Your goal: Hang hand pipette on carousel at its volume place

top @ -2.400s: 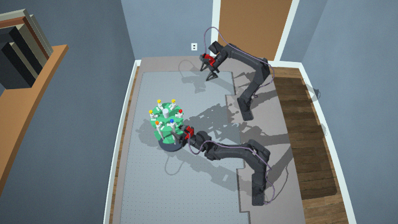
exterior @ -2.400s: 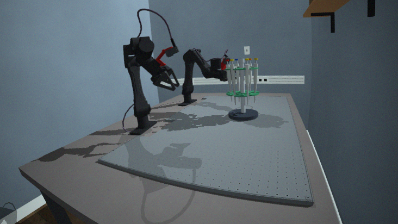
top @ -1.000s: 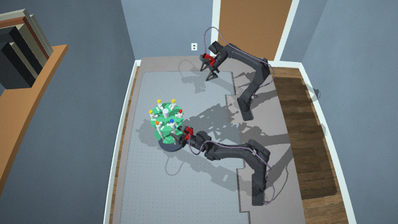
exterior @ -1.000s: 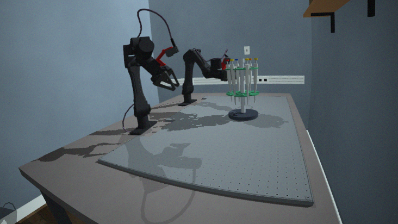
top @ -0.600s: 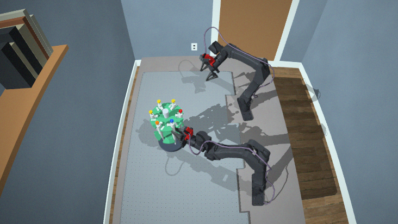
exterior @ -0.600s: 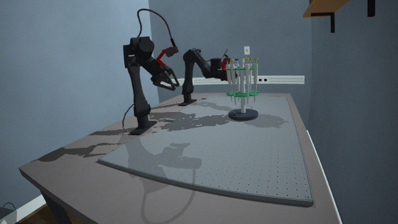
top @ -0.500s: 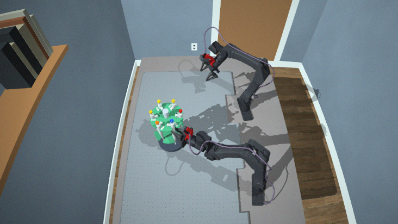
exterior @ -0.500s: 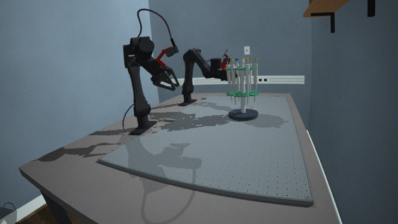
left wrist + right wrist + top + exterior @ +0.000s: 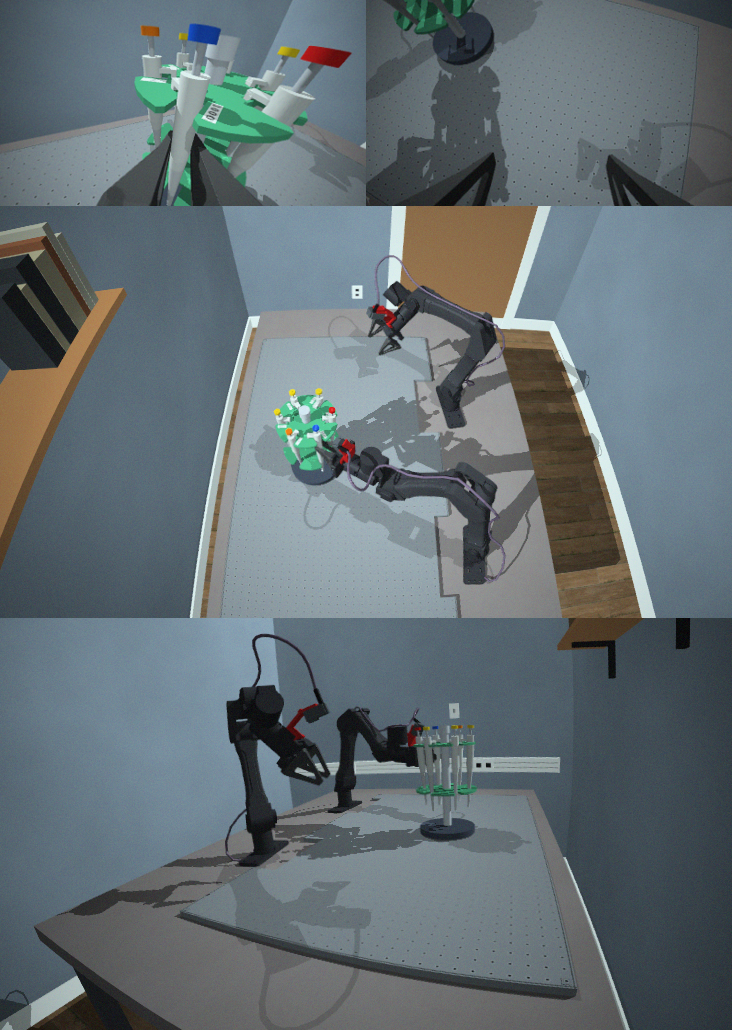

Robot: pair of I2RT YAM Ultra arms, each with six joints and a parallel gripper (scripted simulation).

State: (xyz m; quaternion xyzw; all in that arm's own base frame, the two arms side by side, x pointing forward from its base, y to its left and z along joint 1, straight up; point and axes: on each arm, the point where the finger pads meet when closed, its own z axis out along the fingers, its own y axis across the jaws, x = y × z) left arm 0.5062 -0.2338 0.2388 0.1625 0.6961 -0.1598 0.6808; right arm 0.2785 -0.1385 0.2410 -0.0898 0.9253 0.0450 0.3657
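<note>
Right now my left hand is 1 cm short of the white hand pipette and 2 cm above it.
</note>
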